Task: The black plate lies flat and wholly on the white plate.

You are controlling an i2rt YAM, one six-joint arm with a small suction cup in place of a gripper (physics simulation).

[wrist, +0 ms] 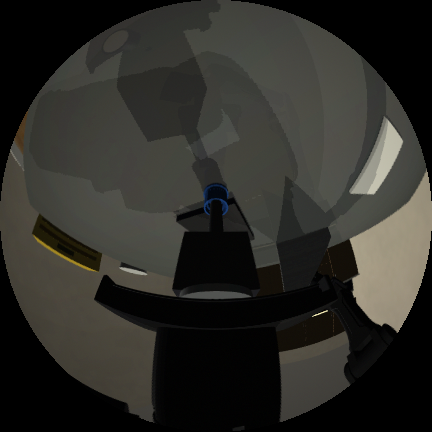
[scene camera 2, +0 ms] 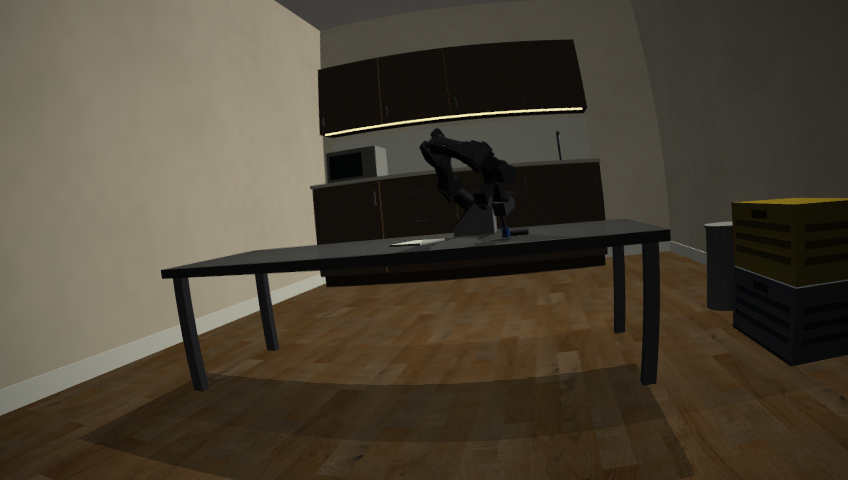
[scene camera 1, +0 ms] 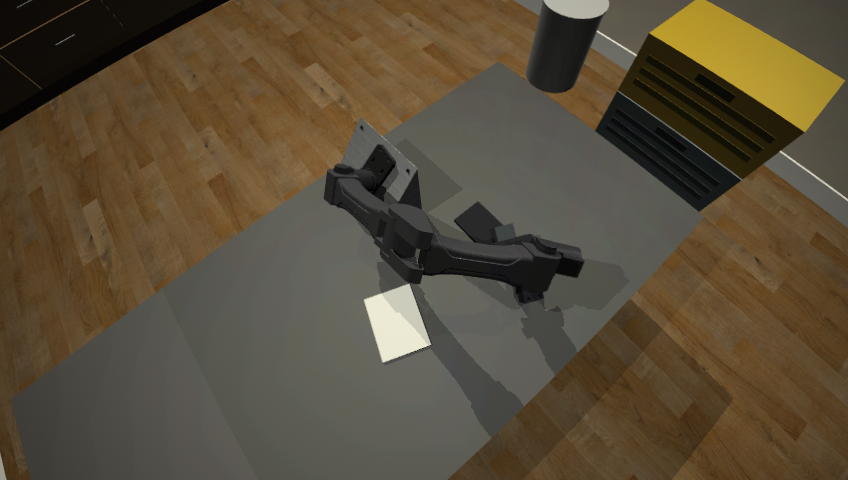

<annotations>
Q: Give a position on my suction cup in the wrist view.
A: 215, 190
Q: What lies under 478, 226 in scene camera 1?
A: A black plate.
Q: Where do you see a white plate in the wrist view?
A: At 387, 144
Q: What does the white plate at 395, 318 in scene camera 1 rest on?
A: The table.
</annotations>
